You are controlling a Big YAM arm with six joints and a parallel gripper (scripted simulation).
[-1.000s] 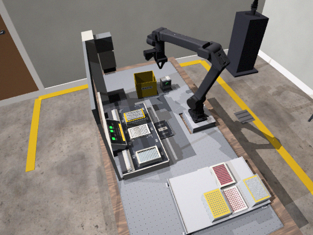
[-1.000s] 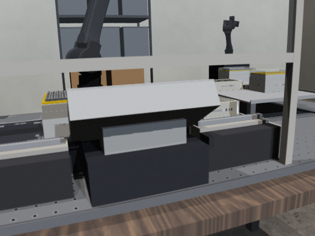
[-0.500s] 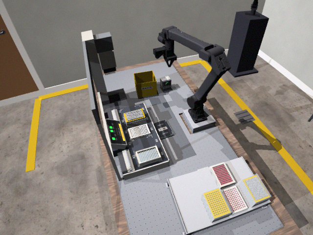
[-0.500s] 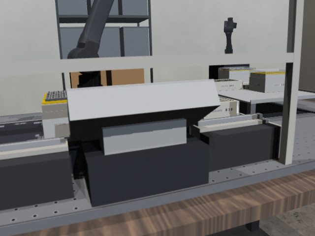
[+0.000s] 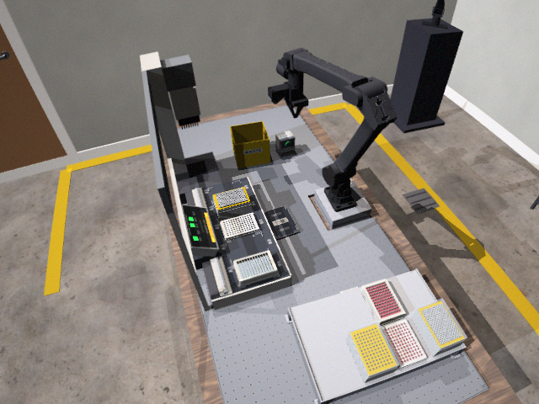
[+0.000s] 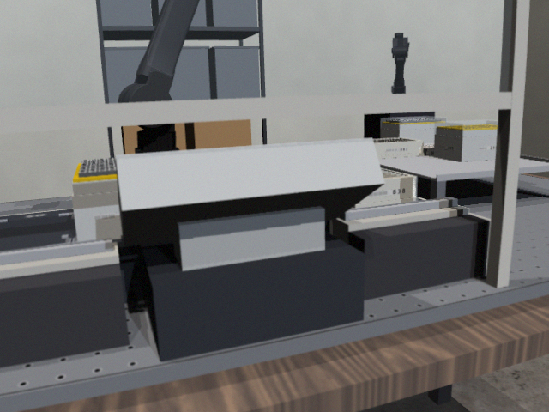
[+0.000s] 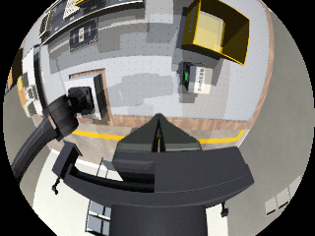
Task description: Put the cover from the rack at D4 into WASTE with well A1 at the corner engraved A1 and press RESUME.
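My hand is 1 cm short of the resume box, 9 cm to the left of it and 20 cm above it. The rest, counted from my hand: clear cover (17 cm ahead, 14 cm to the right, 25 cm below); then pipetting head (42 cm ahead, 8 cm to the right, 12 cm above); then yellow waste bin (17 cm ahead, 14 cm to the right, 23 cm below).
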